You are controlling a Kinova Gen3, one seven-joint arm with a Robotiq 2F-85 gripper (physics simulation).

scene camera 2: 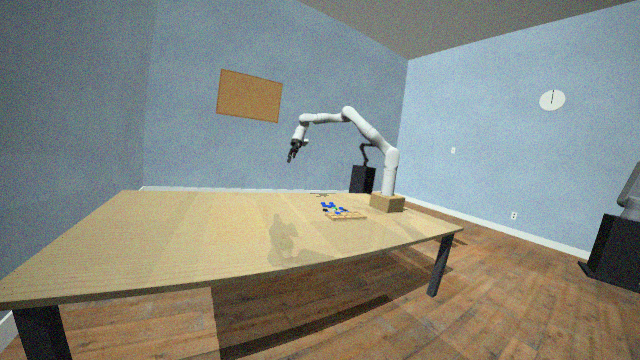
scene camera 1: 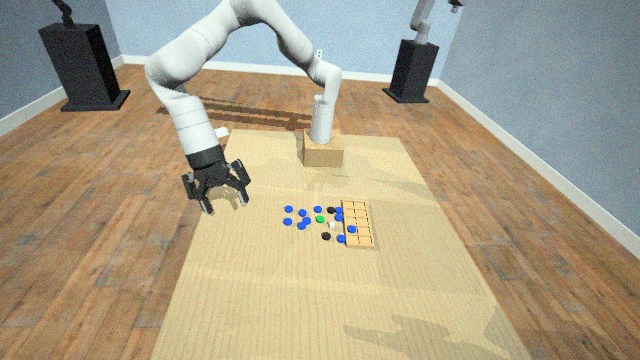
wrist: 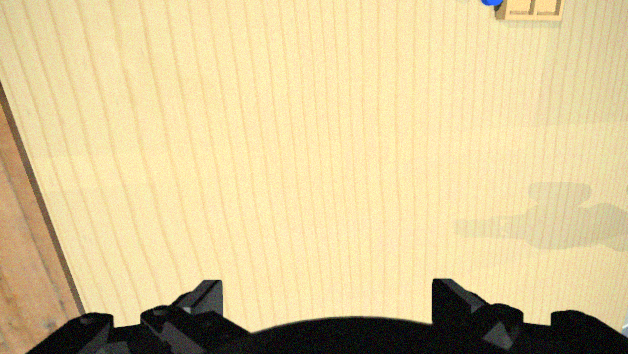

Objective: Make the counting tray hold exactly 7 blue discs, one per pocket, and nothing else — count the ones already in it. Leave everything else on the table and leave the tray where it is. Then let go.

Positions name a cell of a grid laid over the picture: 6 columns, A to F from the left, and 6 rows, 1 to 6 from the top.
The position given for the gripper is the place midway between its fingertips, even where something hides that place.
The gripper (scene camera 1: C4) is open and holds nothing. Further things: a wooden counting tray (scene camera 1: D4).
The gripper shows as well in the wrist view (wrist: D6).
